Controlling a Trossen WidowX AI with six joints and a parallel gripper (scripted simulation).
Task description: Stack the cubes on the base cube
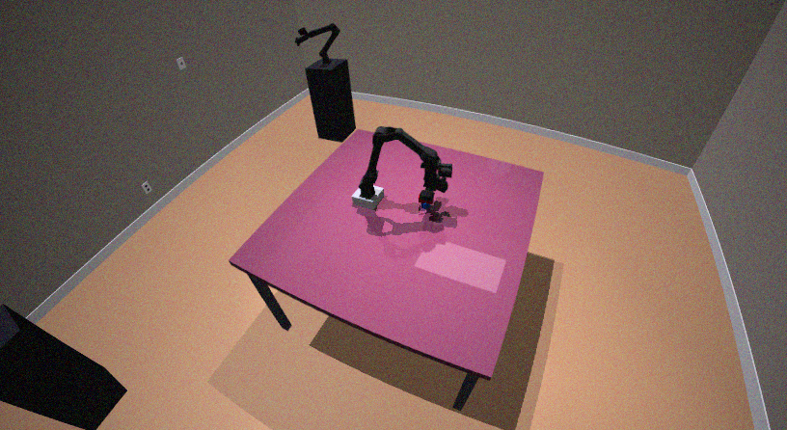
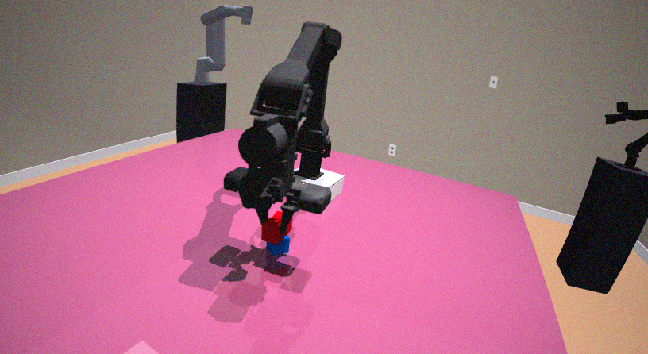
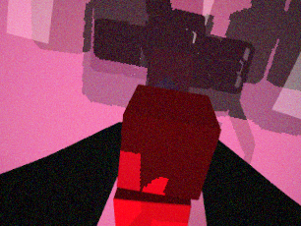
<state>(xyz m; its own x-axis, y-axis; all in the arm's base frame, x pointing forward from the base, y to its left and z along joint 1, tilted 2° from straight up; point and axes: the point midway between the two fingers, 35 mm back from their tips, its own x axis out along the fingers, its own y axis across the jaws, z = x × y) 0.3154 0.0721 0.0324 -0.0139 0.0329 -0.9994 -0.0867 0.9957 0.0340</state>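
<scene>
Right now the blue cube is 4 cm below my gripper tip and 2 cm behind it.
</scene>
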